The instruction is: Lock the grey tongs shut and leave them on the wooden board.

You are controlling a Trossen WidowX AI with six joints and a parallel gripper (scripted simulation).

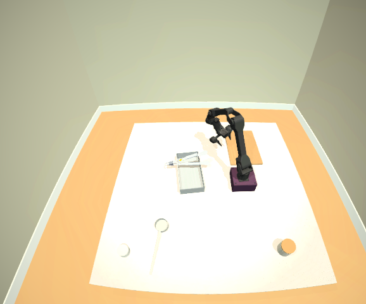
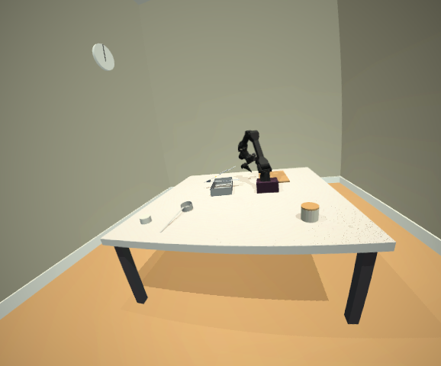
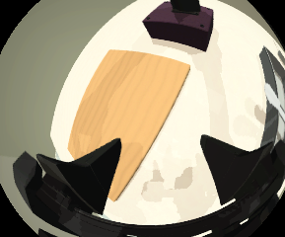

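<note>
Right now the grey roasting tin is 29 cm ahead of my gripper tip, 17 cm to the left of it and 6 cm below it. From my gripper tip the other things lie so: white dish 71 cm ahead, 66 cm to the left, 7 cm below; cork-lidded jar 16 cm behind, 77 cm to the left, 5 cm below; wooden board 15 cm behind, 3 cm to the right, 8 cm below.
</note>
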